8 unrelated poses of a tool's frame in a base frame.
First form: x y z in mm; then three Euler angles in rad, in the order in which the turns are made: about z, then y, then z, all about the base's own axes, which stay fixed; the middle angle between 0 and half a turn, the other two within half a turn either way.
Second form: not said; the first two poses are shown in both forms.
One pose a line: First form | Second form
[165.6, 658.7, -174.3, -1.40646, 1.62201, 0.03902] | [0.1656, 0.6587, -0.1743, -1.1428, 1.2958, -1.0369]
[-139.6, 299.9, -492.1, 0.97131, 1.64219, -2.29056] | [-0.1396, 0.2999, -0.4921, 1.7378, -0.1046, -0.9933]
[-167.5, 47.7, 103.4, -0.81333, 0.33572, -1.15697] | [-0.1675, 0.0477, 0.1034, 0.0678, 0.3905, -1.9490]
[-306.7, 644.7, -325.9, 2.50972, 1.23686, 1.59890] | [-0.3067, 0.6447, -0.3259, -0.6515, -1.3303, -1.8432]
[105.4, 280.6, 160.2, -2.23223, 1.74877, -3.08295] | [0.1054, 0.2806, 0.1602, -0.7437, -1.6417, 0.7013]
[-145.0, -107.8, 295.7, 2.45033, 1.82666, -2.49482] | [-0.1450, -0.1078, 0.2957, 1.1330, -1.4330, -0.0314]
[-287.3, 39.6, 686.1, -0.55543, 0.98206, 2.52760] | [-0.2873, 0.0396, 0.6861, -1.1465, 0.0336, 1.7887]
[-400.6, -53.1, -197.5, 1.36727, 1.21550, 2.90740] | [-0.4006, -0.0531, -0.1975, 0.9871, -1.0178, -1.7200]
